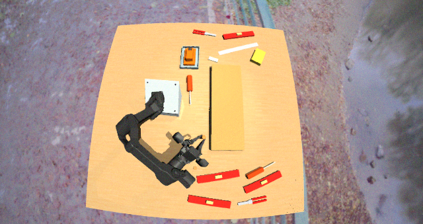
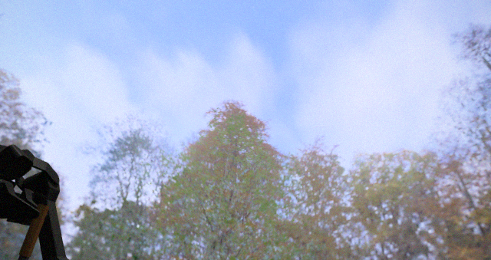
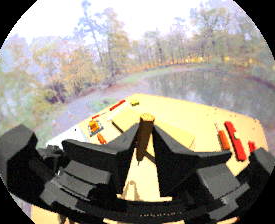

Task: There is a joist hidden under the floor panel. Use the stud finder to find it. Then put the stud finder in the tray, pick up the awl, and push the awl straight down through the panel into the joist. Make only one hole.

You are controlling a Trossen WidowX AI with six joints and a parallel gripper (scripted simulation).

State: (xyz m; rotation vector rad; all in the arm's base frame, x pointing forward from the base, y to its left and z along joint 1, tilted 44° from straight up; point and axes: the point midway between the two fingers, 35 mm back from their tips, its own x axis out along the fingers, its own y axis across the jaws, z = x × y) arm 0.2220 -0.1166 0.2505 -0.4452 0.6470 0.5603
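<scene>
My gripper tip is 5 cm above the awl, 2 cm past it and 1 cm to the right of it. Also, from my gripper tip: orange stud finder 57 cm to the left, 20 cm below, 7 cm behind; then white cylinder 54 cm to the left, 25 cm below, 8 cm ahead; then grey tray 55 cm to the left, 24 cm below, 7 cm behind.
</scene>
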